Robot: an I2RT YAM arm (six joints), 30 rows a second.
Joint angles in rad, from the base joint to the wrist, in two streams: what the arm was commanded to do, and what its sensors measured. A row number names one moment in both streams.
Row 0, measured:
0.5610 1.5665 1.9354 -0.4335 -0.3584 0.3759
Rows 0 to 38, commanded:
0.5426 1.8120 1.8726 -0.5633 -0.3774 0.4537
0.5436 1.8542 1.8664 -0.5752 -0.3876 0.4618
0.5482 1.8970 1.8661 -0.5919 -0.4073 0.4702
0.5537 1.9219 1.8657 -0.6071 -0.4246 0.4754
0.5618 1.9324 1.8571 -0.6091 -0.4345 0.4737
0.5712 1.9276 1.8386 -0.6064 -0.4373 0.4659
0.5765 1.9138 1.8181 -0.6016 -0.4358 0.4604
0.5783 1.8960 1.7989 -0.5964 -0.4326 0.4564
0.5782 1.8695 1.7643 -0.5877 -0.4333 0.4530
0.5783 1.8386 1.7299 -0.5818 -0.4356 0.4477
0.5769 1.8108 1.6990 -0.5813 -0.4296 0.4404
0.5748 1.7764 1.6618 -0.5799 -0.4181 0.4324
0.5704 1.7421 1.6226 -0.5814 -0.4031 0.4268
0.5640 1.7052 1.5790 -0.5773 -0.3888 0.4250
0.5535 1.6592 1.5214 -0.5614 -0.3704 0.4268
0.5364 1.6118 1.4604 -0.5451 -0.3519 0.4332
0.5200 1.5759 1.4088 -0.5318 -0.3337 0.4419
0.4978 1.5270 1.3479 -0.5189 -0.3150 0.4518
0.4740 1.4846 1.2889 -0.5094 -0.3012 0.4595
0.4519 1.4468 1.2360 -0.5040 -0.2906 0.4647
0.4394 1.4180 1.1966 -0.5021 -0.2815 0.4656
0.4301 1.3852 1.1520 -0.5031 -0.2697 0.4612
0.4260 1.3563 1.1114 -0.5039 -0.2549 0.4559
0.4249 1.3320 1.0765 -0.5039 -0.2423 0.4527
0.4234 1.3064 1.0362 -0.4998 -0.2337 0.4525
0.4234 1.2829 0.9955 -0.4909 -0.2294 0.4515
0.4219 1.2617 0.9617 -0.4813 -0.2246 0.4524
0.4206 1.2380 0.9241 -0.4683 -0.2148 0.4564
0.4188 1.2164 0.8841 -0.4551 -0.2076 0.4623
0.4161 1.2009 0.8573 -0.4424 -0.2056 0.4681
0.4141 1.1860 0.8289 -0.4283 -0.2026 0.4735
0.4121 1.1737 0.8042 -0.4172 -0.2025 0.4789
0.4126 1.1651 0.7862 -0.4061 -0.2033 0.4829
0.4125 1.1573 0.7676 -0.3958 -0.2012 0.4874
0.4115 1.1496 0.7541 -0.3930 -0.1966 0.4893
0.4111 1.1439 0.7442 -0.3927 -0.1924 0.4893
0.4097 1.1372 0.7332 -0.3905 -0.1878 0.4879
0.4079 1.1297 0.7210 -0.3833 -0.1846 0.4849
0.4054 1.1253 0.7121 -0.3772 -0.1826 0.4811
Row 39, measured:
0.4110 1.1530 0.7319 -0.4206 -0.2123 0.4606
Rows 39 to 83, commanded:
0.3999 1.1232 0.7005 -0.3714 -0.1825 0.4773
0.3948 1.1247 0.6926 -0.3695 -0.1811 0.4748
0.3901 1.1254 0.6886 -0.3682 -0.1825 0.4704
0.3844 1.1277 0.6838 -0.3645 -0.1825 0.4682
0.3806 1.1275 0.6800 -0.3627 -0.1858 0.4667
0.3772 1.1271 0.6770 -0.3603 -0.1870 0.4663
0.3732 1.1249 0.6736 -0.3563 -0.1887 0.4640
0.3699 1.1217 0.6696 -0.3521 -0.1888 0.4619
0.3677 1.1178 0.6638 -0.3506 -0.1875 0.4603
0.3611 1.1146 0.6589 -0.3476 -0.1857 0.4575
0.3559 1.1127 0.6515 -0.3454 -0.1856 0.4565
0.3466 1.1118 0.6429 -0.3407 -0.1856 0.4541
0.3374 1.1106 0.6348 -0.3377 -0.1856 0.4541
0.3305 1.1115 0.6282 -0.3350 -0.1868 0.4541
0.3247 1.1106 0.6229 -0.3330 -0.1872 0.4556
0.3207 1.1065 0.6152 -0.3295 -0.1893 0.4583
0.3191 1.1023 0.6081 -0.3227 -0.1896 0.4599
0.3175 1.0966 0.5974 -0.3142 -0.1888 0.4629
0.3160 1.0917 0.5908 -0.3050 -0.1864 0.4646
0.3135 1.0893 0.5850 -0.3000 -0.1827 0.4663
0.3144 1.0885 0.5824 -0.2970 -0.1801 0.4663
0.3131 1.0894 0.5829 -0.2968 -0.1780 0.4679
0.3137 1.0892 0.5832 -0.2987 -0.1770 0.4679
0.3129 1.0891 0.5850 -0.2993 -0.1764 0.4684
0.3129 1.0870 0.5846 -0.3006 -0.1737 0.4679
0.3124 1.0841 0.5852 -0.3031 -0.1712 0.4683
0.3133 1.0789 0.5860 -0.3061 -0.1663 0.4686
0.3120 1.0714 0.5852 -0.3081 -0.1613 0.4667
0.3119 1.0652 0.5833 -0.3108 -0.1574 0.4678
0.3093 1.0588 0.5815 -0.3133 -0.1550 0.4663
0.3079 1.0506 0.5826 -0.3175 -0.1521 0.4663
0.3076 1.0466 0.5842 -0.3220 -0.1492 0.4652
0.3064 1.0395 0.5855 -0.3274 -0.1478 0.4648
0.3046 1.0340 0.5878 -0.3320 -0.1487 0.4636
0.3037 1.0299 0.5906 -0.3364 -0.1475 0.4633
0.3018 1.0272 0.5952 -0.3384 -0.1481 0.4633
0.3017 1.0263 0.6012 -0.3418 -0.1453 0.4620
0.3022 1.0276 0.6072 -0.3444 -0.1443 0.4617
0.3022 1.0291 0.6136 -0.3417 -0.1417 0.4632
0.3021 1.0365 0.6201 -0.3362 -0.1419 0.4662
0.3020 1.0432 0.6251 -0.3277 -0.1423 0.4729
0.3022 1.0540 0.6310 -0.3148 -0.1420 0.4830
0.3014 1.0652 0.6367 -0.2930 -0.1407 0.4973
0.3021 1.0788 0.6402 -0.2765 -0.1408 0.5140
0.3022 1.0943 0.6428 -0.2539 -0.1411 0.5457
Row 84, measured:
0.3065 1.0695 0.6086 -0.3080 -0.1600 0.4774
